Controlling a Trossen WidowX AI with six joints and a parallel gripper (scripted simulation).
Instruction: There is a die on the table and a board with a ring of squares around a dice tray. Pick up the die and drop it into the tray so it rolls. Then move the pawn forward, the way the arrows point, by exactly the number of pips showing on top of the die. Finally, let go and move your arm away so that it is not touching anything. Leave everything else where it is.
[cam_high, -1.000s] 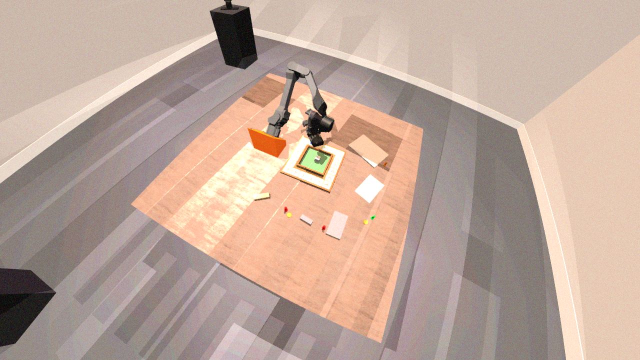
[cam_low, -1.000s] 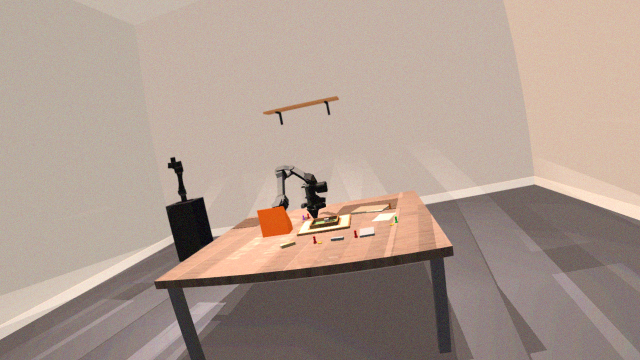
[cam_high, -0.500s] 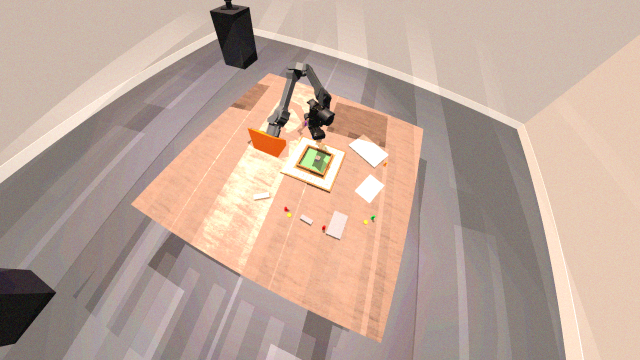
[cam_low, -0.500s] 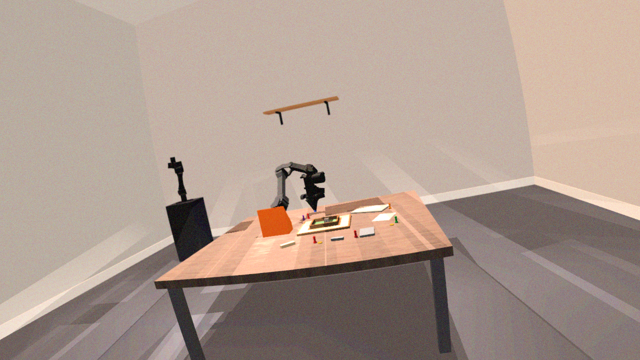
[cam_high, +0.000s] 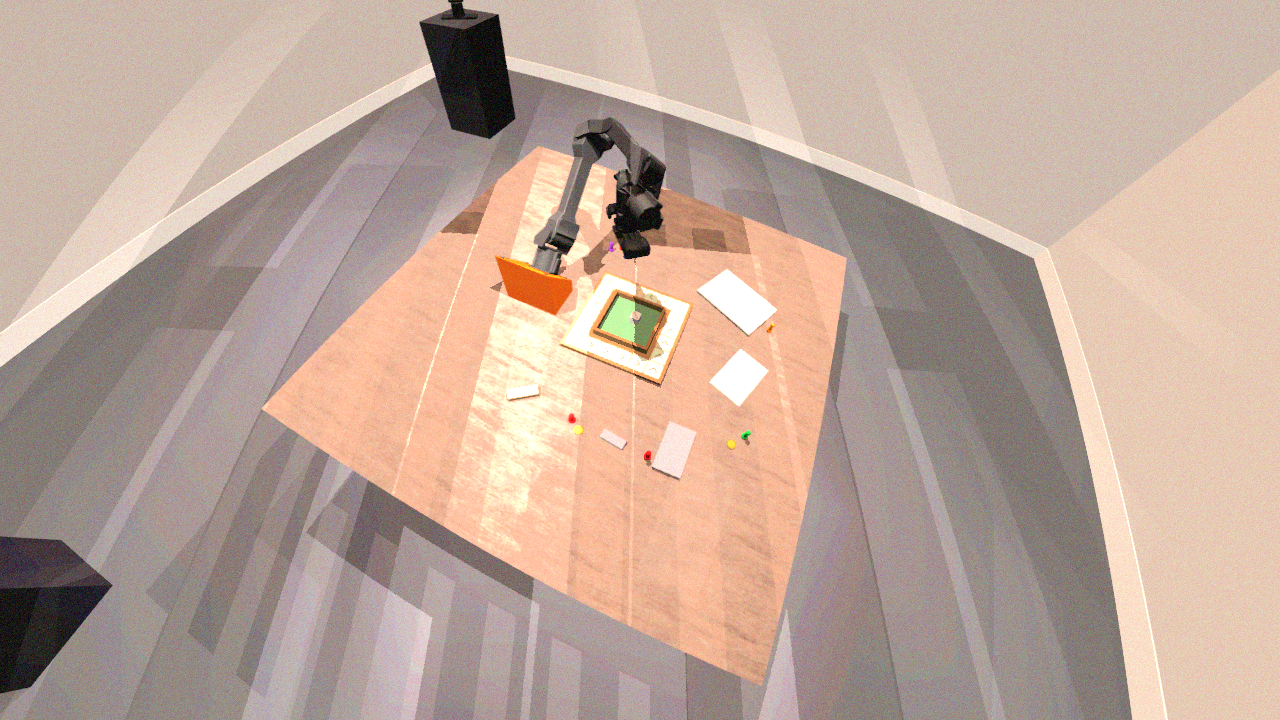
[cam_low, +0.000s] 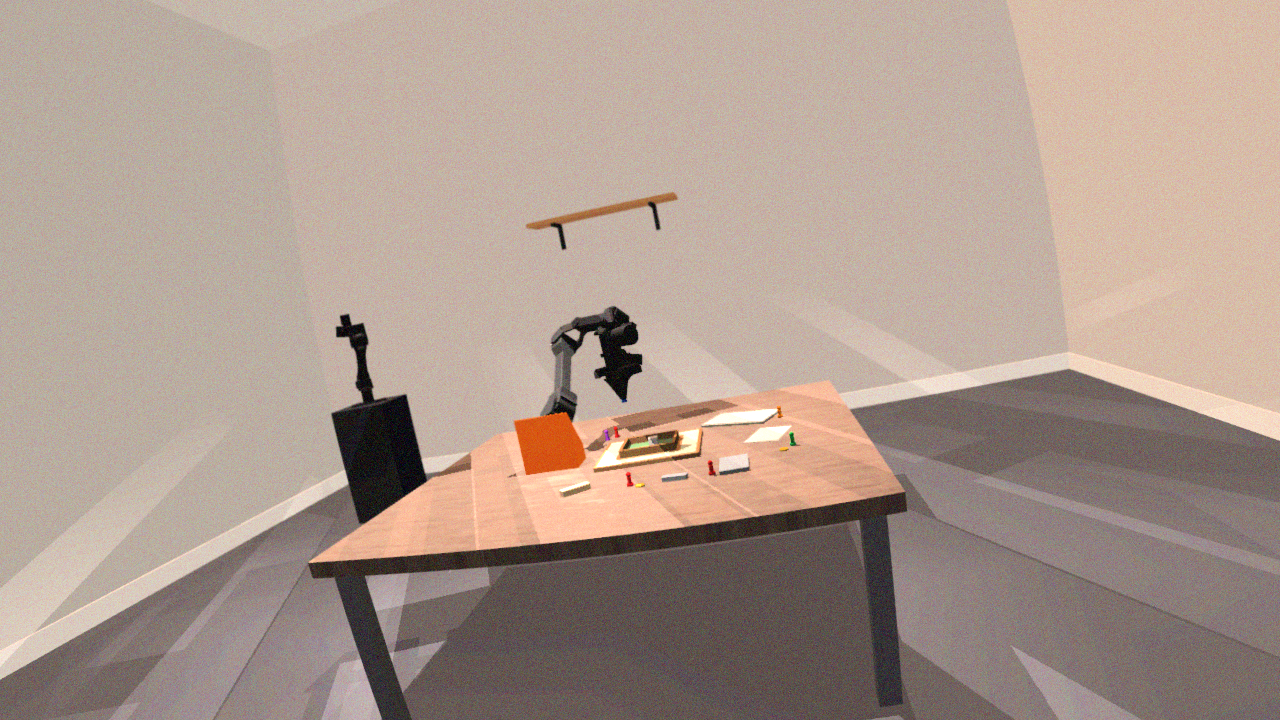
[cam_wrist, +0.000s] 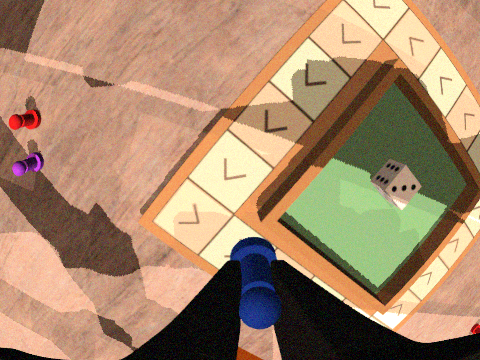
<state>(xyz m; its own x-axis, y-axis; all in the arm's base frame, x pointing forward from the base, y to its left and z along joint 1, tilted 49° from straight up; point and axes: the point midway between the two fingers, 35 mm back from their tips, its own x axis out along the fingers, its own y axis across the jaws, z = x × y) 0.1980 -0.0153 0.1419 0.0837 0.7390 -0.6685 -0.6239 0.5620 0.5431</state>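
Now: the green dice tray 140 mm below my gripper tip, 110 mm to the right of it and 70 mm ahead of it. From my gripper tip the other things lie so: blue pawn 10 mm above; tan block 410 mm to the right, 140 mm below, 100 mm behind; white die 120 mm below, 100 mm to the right, 80 mm ahead.
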